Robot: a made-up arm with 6 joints.
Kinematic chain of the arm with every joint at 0, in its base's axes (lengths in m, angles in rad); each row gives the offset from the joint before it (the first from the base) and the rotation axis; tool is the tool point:
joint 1: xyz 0 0 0.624 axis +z
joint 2: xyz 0.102 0 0 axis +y
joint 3: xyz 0 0 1.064 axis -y
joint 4: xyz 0 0 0.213 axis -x
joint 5: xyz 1.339 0 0 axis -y
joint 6: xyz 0.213 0 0 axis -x
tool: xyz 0 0 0
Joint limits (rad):
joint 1: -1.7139..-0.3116
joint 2: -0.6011..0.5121
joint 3: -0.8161..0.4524
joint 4: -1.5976..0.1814
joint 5: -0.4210..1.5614
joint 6: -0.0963..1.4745
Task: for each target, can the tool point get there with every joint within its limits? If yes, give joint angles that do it. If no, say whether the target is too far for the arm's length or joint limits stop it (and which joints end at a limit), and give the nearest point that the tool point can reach.
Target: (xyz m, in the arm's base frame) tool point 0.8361 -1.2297 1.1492
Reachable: yes | joints -0.9605 -0.0831 -0.5793 -0.8346 0.1246 0.7136
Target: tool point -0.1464 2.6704 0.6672
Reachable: no: joint limits stop it (at a limit: joint 1, joint 2, joint 3, joint 5) | nearest point 1.0106 -0.2421 1.3475 | short by 3.207 m
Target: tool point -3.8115 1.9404 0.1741
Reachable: no: too far | nearest point -0.3743 -1.1046 0.2996 | short by 4.594 m
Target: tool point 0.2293 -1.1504 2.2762
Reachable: yes | joints -1.2900 -0.3228 -0.0510 -1.2803 0.5039 1.1811
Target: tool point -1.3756 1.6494 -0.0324
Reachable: no: joint limits stop it (at a limit: joint 1, joint 2, joint 3, joint 4, joint 5) | nearest point -0.3743 -1.1046 0.2996 | short by 2.949 m
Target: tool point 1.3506 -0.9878 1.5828
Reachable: yes | joints -0.6016 0.0257 -0.2552 -0.4128 0.6245 0.6997
